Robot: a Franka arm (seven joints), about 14 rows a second.
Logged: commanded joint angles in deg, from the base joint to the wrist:
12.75, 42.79, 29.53, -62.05, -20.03, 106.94, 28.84
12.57, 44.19, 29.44, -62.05, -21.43, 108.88, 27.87
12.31, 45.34, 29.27, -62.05, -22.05, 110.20, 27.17
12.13, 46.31, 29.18, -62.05, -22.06, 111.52, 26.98
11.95, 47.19, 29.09, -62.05, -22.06, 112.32, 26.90
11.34, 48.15, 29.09, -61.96, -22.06, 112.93, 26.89
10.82, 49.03, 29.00, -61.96, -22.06, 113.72, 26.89
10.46, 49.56, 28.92, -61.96, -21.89, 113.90, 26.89
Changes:
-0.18, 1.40, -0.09, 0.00, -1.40, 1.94, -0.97
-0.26, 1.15, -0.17, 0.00, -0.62, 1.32, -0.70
-0.18, 0.97, -0.09, 0.00, -0.01, 1.32, -0.19
-0.18, 0.88, -0.09, 0.00, 0.00, 0.80, -0.08
-0.61, 0.96, 0.00, 0.09, 0.00, 0.61, -0.01
-0.52, 0.88, -0.09, 0.00, 0.00, 0.79, 0.00
-0.36, 0.53, -0.08, 0.00, 0.17, 0.18, 0.00

